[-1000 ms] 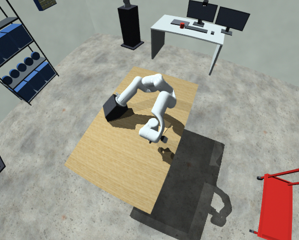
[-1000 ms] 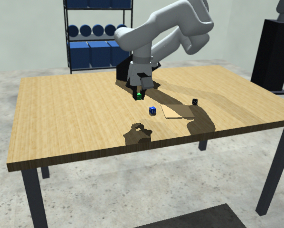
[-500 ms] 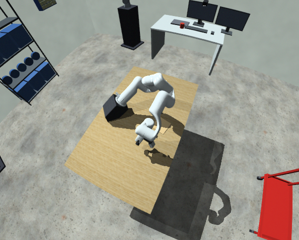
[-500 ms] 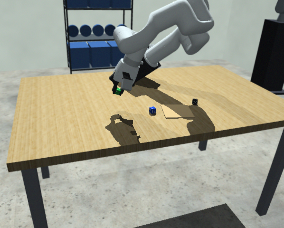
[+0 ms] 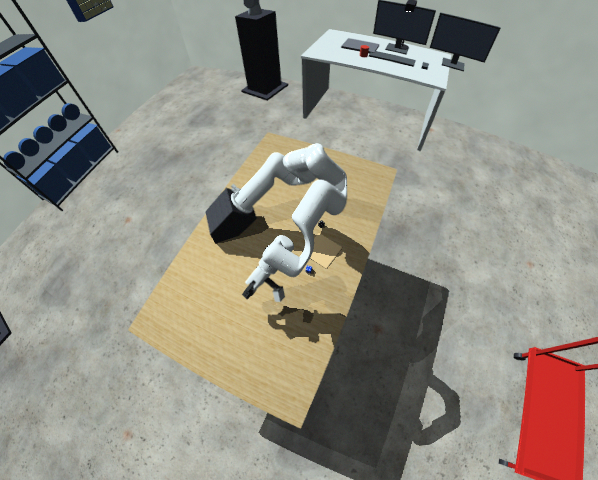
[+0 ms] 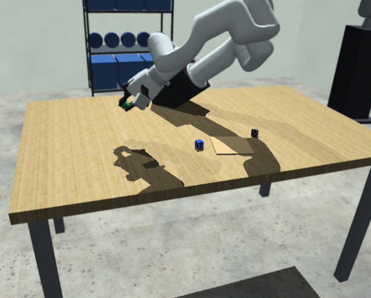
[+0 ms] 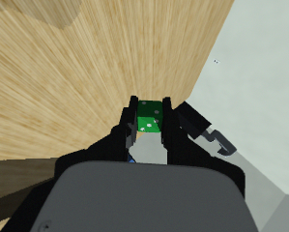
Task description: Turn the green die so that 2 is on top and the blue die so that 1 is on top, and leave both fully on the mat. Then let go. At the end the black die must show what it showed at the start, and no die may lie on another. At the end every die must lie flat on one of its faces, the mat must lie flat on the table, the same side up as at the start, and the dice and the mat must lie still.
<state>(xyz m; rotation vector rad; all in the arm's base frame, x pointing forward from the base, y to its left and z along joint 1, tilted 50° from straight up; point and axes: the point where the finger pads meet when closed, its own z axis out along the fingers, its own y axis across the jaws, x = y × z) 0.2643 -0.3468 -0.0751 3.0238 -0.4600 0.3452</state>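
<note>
Now: hand 26 cm to the right of the blue die, 12 cm above it and 11 cm short of it. From my hand the other things lie so: black die: 50 cm to the left, 12 cm below, 3 cm ahead; then tan mat: 39 cm to the left, 13 cm below, 11 cm ahead; then green die: 1 cm to the right, 1 cm below, 1 cm behind.
</note>
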